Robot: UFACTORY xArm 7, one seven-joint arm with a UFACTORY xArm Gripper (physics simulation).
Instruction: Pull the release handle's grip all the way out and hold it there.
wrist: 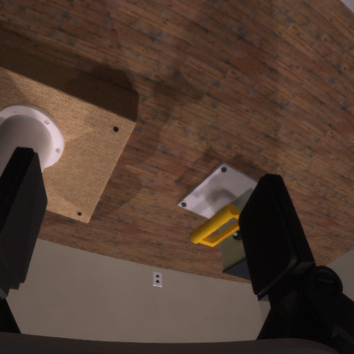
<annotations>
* gripper: 149,186
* white base plate: 221,186
</annotations>
